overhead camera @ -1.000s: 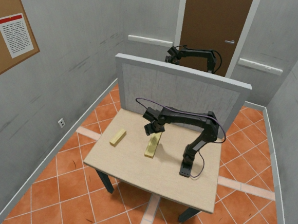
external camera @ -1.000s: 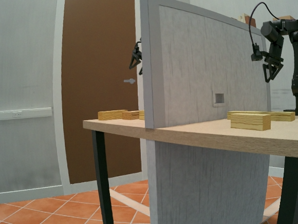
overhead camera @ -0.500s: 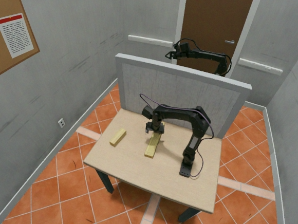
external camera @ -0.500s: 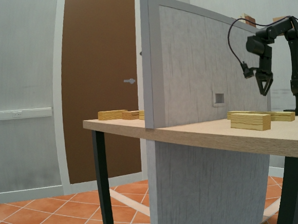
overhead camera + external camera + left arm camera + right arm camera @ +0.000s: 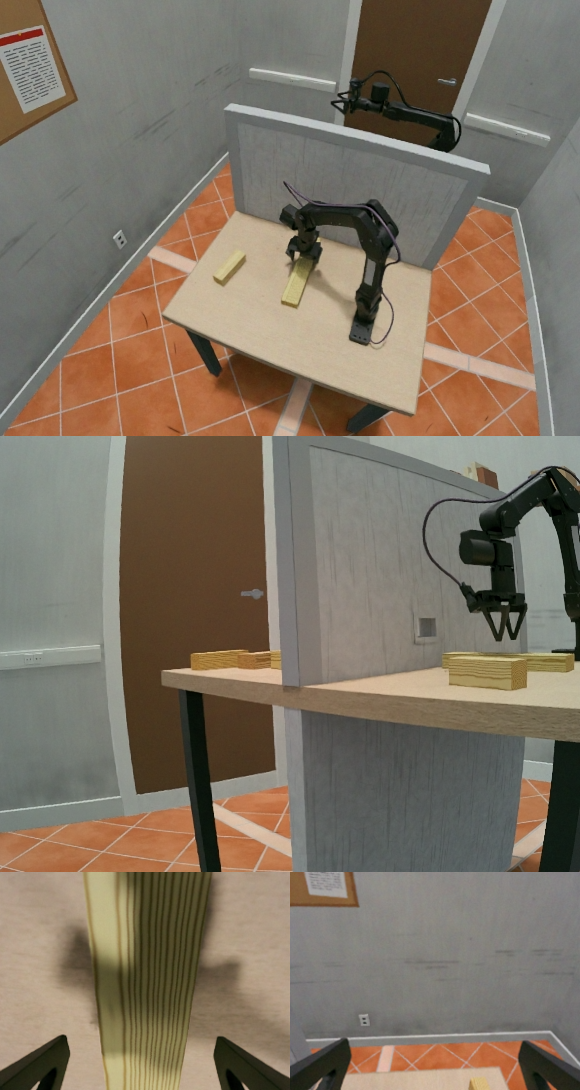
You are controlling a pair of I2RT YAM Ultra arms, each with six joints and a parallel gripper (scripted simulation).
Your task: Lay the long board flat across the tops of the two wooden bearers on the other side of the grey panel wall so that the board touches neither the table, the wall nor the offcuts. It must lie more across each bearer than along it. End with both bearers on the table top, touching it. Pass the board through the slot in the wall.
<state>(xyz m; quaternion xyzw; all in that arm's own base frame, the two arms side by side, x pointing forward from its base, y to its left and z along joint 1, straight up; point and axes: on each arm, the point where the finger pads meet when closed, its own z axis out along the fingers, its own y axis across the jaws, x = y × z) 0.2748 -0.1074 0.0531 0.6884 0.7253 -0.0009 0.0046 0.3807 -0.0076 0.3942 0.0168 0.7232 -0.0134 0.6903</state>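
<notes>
Right now the long board is 5 cm below my left hand. The rest, counted from my left hand: wooden offcut: 25 cm ahead, 12 cm to the left, 5 cm below.
</notes>
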